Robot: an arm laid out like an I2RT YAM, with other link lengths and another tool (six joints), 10 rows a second.
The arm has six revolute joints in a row. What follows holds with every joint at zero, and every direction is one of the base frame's. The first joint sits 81.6 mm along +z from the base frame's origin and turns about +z. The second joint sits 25.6 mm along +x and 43.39 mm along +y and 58.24 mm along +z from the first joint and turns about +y. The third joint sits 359.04 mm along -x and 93.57 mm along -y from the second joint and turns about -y. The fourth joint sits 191.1 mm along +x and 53.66 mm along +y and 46.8 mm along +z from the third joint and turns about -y. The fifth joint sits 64.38 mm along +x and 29.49 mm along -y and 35.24 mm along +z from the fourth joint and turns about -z. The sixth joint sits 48.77 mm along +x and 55.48 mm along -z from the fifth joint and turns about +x. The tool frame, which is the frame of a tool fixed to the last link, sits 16 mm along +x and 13 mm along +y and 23 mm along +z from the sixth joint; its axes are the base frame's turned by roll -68.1, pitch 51.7 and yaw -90 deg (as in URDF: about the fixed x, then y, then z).
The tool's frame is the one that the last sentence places.
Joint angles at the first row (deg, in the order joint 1, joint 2, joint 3, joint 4, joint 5, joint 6):
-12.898, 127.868, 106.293, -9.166, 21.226, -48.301
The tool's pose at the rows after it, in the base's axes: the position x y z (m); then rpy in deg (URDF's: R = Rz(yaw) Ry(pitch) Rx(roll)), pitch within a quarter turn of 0, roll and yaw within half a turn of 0:
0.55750, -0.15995, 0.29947, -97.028, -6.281, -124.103
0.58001, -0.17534, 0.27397, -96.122, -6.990, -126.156
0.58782, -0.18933, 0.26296, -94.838, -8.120, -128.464
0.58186, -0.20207, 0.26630, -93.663, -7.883, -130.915
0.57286, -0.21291, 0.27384, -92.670, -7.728, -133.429
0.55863, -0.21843, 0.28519, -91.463, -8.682, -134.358
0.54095, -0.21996, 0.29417, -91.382, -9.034, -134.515
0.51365, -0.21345, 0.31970, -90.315, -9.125, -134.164
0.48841, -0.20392, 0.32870, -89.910, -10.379, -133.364
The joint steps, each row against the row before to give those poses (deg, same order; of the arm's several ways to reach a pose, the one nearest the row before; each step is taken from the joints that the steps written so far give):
-0.622, 6.285, 9.140, -3.096, -0.295, 1.540
-0.744, 5.855, 5.908, 0.622, 1.539, -0.253
-0.878, 2.627, 2.665, 1.008, 1.855, -0.767
-1.163, -0.733, -1.445, 1.723, 1.110, 0.349
-1.063, -1.460, -1.848, 1.165, 1.294, 0.408
-0.862, -2.969, -4.338, 2.675, 0.530, -1.437
-0.737, -3.450, -5.403, 2.166, -0.378, -0.647
-0.359, -6.126, -6.679, 1.897, -0.567, -0.957
0.026, -5.003, -7.861, 3.459, -0.230, -1.714

